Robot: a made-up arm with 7 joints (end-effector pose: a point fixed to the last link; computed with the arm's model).
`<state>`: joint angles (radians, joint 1 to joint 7).
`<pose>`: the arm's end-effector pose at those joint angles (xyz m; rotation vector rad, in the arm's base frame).
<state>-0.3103 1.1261 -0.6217 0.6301 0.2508 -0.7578 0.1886</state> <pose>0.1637 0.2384 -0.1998 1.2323 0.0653 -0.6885</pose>
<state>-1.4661 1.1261 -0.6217 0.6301 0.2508 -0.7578 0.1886</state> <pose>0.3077 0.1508 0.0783 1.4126 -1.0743 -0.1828</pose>
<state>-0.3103 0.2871 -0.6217 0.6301 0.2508 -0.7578 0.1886</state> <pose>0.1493 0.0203 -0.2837 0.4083 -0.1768 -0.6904</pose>
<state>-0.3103 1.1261 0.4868 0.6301 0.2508 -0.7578 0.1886</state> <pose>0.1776 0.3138 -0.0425 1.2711 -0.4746 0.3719</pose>
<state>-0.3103 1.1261 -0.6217 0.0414 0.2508 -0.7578 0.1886</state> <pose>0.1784 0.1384 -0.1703 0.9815 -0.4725 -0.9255</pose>
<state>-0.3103 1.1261 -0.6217 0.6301 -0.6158 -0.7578 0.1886</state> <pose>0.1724 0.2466 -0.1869 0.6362 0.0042 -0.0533</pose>
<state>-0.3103 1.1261 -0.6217 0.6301 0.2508 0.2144 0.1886</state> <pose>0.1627 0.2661 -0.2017 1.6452 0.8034 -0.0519</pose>
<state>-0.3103 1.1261 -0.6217 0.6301 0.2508 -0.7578 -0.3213</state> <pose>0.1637 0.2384 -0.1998 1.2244 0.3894 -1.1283</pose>
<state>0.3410 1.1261 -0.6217 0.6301 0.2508 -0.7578 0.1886</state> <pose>-0.0222 0.2612 -0.2342 0.9995 0.7005 -0.9001</pose>
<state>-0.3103 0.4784 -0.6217 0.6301 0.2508 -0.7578 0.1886</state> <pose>0.1539 0.0750 -0.2813 0.5967 -0.1246 -0.6974</pose>
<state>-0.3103 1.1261 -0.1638 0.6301 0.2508 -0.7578 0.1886</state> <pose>0.1933 0.2663 -0.1363 1.2824 -0.1633 -0.2547</pose>
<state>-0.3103 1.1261 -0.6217 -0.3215 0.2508 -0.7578 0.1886</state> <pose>0.1623 0.0848 -0.1363 0.7923 -0.7975 -1.0463</pose>
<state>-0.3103 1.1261 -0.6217 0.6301 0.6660 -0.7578 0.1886</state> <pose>0.1577 0.2395 -0.2060 1.5027 0.0960 -1.0074</pose>
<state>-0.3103 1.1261 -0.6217 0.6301 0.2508 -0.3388 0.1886</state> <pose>0.1658 0.2502 -0.2028 1.4348 0.3817 -0.4315</pose>
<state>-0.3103 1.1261 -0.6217 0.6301 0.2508 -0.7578 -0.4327</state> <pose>0.1637 0.2384 -0.1998 1.2147 0.4622 -1.2234</pose>
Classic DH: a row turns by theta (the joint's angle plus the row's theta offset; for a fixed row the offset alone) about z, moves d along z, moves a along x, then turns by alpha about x. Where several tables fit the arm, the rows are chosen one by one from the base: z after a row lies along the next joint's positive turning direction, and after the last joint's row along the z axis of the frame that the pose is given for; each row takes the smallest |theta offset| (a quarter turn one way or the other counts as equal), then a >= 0, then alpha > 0; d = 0 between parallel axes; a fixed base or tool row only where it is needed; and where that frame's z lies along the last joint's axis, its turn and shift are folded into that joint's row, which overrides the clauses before.
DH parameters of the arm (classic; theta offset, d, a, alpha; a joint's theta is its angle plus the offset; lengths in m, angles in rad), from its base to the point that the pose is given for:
base (fixed): -0.071 0 0 -1.3004
joint 1: -1.3111 0.0453 -0.0163 -1.5708
joint 2: 1.2915 -0.0002 -0.006 1.5708
joint 3: 1.5708 -0.1716 0.0149 -1.5708
joint 4: 1.5708 0.002 0.012 1.5708
joint 5: 0 0.1599 -0.0002 -1.5708
joint 6: -1.5708 0 0.0298 1.5708
joint 7: 0 0.0004 0 0

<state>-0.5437 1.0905 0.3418 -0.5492 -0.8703 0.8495 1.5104</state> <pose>0.1922 0.1342 0.0456 0.2777 -0.3244 1.2809</pose>
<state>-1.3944 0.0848 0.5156 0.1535 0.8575 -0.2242 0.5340</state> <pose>0.2969 0.0648 0.0841 0.3180 -1.1693 0.9067</pose>
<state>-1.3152 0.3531 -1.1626 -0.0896 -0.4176 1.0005 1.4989</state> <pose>0.2171 -0.1139 -0.0766 0.9185 -0.5272 0.4020</pose>
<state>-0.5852 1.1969 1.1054 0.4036 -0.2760 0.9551 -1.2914</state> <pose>0.1182 0.3430 0.0612 -0.1612 -0.0048 -0.2496</pose>
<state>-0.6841 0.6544 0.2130 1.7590 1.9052 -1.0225 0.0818</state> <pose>0.1268 0.2204 -0.2732 1.1191 0.6275 -1.3476</pose>
